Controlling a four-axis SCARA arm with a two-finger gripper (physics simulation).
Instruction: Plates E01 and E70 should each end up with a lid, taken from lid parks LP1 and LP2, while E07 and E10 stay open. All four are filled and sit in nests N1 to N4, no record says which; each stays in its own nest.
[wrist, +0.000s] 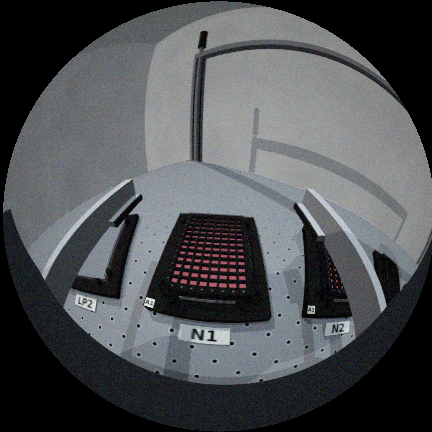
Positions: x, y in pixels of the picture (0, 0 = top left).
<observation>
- gripper: 216, 189
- clear lid: 100, 257
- lid park LP2: 111, 288
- nest N2: 311, 271
</observation>
